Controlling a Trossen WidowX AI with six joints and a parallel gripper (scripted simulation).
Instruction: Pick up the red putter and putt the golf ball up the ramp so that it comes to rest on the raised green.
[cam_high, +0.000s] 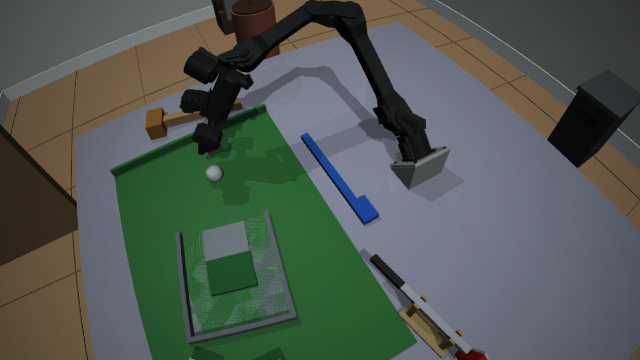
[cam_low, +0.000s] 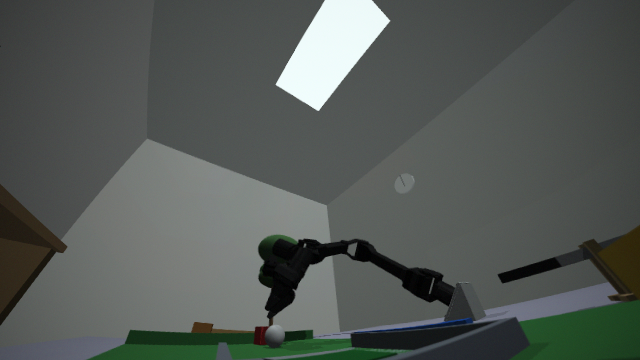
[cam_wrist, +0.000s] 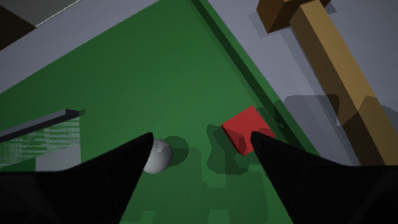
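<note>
My gripper tip is 10 mm short of the white golf ball, 70 mm to the right of it and 50 mm above it. The rest, counted from my gripper tip: wooden rack (220 mm behind, 620 mm to the left, 30 mm below); dark green back wall (40 mm ahead, 100 mm to the right, 50 mm below); red putter (220 mm behind, 600 mm to the left, 10 mm below).
</note>
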